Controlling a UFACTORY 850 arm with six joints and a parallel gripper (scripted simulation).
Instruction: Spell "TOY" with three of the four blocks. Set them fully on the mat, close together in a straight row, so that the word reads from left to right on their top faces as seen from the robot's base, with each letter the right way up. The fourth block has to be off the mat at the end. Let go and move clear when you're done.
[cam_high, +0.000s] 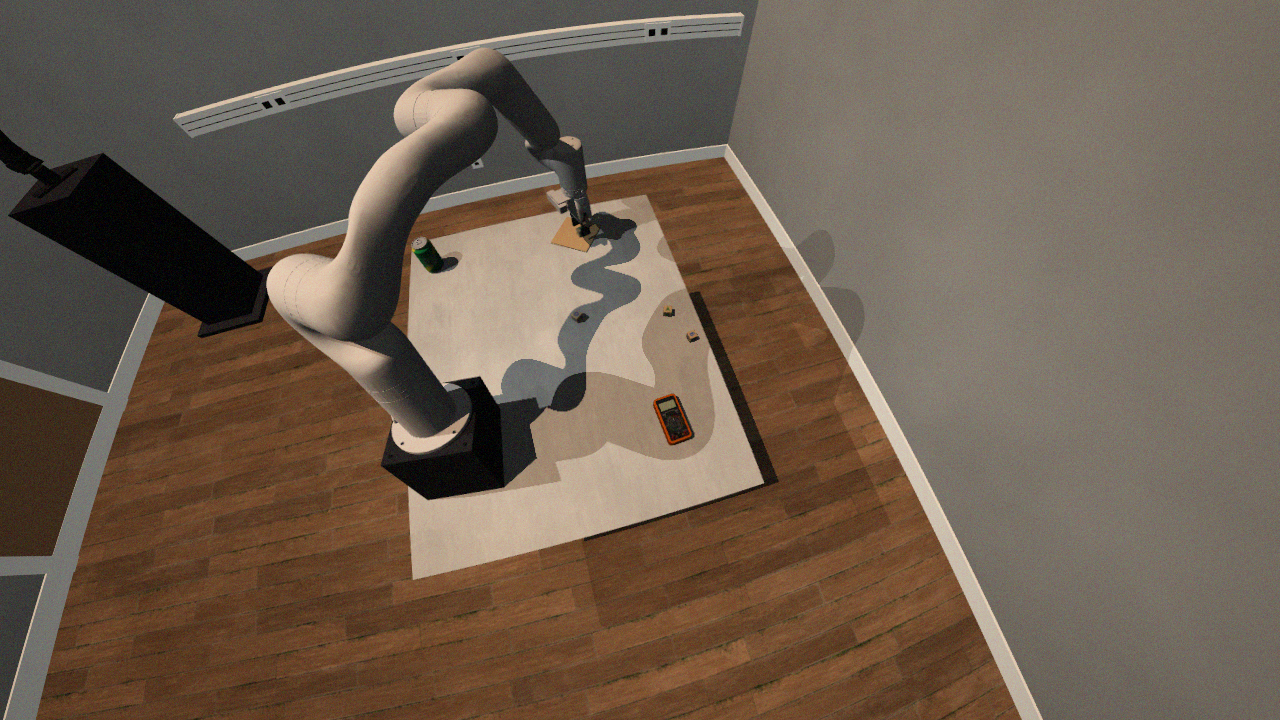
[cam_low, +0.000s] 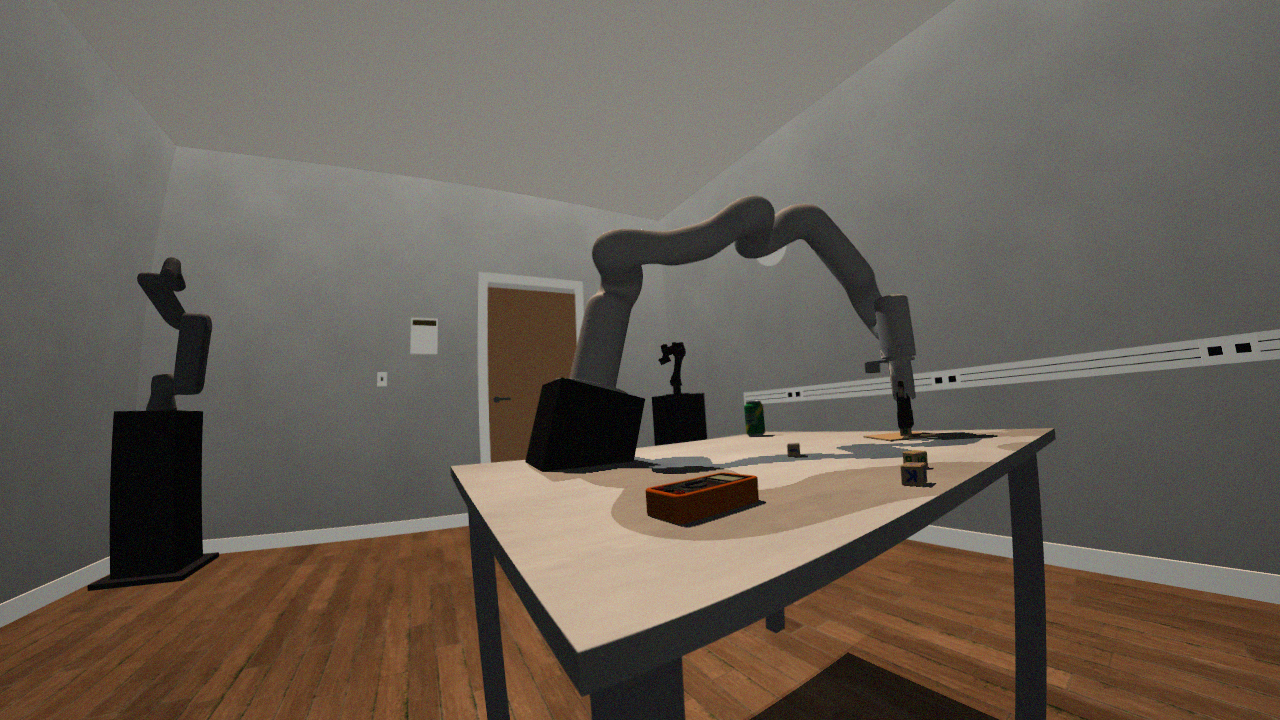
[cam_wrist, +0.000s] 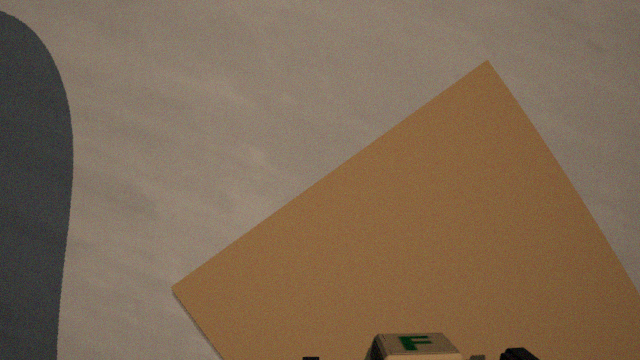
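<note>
Now: the block 3 cm below my hand. The rest, counted from my hand: orange multimeter (11 cm ahead, 74 cm to the right, 3 cm below); green soda can (54 cm behind, 2 cm above); tan square mat (2 cm behind, 1 cm to the left, 4 cm below).
</note>
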